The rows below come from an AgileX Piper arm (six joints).
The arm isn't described. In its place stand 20 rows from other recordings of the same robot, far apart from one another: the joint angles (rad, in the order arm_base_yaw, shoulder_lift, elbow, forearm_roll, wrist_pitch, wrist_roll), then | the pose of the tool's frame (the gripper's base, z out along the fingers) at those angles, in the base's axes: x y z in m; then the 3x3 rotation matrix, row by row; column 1 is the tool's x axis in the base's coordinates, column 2 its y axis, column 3 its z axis.
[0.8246, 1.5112, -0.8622, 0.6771, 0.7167, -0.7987] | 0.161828 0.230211 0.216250; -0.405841 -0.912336 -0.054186; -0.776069 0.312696 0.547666; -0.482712 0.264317 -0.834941
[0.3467, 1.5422, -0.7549, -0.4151, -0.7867, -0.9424] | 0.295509 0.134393 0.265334; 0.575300 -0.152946 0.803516; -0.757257 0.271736 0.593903; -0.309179 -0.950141 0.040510
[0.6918, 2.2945, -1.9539, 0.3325, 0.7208, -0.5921] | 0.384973 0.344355 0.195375; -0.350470 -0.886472 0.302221; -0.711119 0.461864 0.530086; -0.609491 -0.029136 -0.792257
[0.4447, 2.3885, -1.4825, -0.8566, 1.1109, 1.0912] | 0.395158 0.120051 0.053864; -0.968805 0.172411 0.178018; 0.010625 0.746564 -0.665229; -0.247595 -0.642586 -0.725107
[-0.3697, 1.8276, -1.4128, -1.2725, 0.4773, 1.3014] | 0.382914 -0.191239 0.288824; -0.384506 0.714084 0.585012; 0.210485 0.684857 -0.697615; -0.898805 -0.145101 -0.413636
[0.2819, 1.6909, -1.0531, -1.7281, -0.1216, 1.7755] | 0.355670 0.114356 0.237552; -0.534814 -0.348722 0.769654; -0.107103 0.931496 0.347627; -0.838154 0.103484 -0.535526
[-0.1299, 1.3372, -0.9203, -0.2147, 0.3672, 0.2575] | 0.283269 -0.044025 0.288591; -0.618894 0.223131 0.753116; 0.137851 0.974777 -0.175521; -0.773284 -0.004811 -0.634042
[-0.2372, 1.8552, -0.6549, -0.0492, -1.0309, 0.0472] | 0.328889 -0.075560 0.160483; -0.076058 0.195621 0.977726; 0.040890 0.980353 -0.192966; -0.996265 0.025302 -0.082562
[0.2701, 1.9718, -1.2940, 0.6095, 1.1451, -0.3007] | 0.333976 0.141696 0.169184; -0.956340 -0.203972 -0.209307; -0.282483 0.828785 0.483030; 0.074946 0.521067 -0.850219
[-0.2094, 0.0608, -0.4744, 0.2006, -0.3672, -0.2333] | -0.012112 -0.004081 0.387244; 0.729752 0.286600 0.620743; -0.201720 0.957739 -0.205049; -0.653277 0.024419 0.756725
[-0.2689, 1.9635, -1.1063, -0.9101, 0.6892, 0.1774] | 0.339520 -0.140957 0.135970; -0.970160 -0.198771 0.138851; -0.242463 0.792869 -0.559080; 0.001038 -0.576063 -0.817404
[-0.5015, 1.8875, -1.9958, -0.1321, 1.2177, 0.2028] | 0.357316 -0.208725 0.372690; -0.654303 0.643972 0.396470; 0.535539 0.764730 -0.358311; -0.533935 -0.022119 -0.845236
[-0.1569, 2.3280, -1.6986, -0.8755, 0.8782, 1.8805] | 0.460563 -0.127306 0.122739; 0.007930 0.980447 0.196622; 0.767762 0.120011 -0.629396; -0.640686 0.155950 -0.751798
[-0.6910, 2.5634, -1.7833, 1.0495, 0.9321, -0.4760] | 0.412636 -0.259041 0.039092; -0.601195 0.527384 0.600359; 0.797348 0.445655 0.406973; -0.052922 0.723366 -0.688434
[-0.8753, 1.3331, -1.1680, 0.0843, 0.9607, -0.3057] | 0.177144 -0.202445 0.330809; -0.722629 0.578548 0.378271; 0.469597 0.812459 -0.345527; -0.507234 -0.072053 -0.858791
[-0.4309, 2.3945, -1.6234, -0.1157, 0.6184, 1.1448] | 0.420899 -0.200195 0.057709; -0.059478 0.974733 0.215307; 0.980104 0.097939 -0.172637; -0.189363 0.200755 -0.961166
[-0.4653, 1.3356, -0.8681, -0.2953, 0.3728, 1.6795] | 0.245603 -0.134103 0.273059; 0.408813 0.679089 0.609681; 0.891858 -0.155600 -0.424709; -0.193549 0.717375 -0.669262
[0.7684, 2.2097, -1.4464, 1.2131, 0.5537, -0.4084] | 0.298622 0.350976 0.125408; -0.972565 -0.226769 0.051900; -0.116468 0.667771 0.735199; -0.201378 0.708984 -0.675862
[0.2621, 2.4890, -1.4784, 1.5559, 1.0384, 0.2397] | 0.408055 0.190638 0.039505; -0.438983 0.896314 0.062576; 0.396360 0.130680 0.908747; 0.806345 0.423727 -0.412629
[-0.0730, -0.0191, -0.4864, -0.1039, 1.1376, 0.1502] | -0.010414 -0.007827 0.267722; -0.496014 0.206873 0.843311; 0.142339 0.977439 -0.156056; -0.856568 0.042630 -0.514270
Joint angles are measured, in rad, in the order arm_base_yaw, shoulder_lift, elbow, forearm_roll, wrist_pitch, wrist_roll. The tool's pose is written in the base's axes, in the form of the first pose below.
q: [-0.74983, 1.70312, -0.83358, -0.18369, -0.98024, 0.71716]
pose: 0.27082 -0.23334 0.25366; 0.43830 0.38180 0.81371; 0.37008 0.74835 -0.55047; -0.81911 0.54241 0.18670
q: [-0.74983, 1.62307, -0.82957, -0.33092, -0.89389, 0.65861]
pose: 0.26837 -0.21843 0.27102; 0.31103 0.37917 0.87149; 0.28134 0.83914 -0.46550; -0.90780 0.38997 0.15432
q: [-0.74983, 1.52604, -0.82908, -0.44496, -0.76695, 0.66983]
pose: 0.26035 -0.20532 0.29048; 0.21720 0.38259 0.89802; 0.23152 0.87354 -0.42816; -0.94828 0.30090 0.10115
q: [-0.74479, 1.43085, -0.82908, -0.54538, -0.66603, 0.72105]
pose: 0.25055 -0.19132 0.31039; 0.16531 0.37630 0.91163; 0.19856 0.89272 -0.40450; -0.96605 0.24788 0.07286
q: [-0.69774, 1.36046, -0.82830, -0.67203, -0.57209, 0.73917]
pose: 0.24979 -0.16941 0.32103; 0.06821 0.34030 0.93784; 0.12597 0.92957 -0.34646; -0.98969 0.14177 0.02053
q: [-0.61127, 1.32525, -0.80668, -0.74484, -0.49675, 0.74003]
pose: 0.25582 -0.14338 0.31696; -0.02617 0.28097 0.95936; 0.08635 0.95674 -0.27785; -0.99592 0.07556 -0.04930
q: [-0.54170, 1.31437, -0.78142, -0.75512, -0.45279, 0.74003]
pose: 0.26066 -0.12500 0.30857; -0.08108 0.23961 0.96748; 0.09070 0.96842 -0.23224; -0.99257 0.06892 -0.10025
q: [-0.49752, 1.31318, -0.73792, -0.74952, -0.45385, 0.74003]
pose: 0.26176 -0.11123 0.29520; -0.11843 0.20107 0.97239; 0.11147 0.97579 -0.18819; -0.98669 0.08611 -0.13797
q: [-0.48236, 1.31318, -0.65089, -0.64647, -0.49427, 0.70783]
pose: 0.25456 -0.10394 0.27333; -0.12417 0.21158 0.96944; 0.19607 0.96297 -0.18505; -0.97270 0.16710 -0.16106
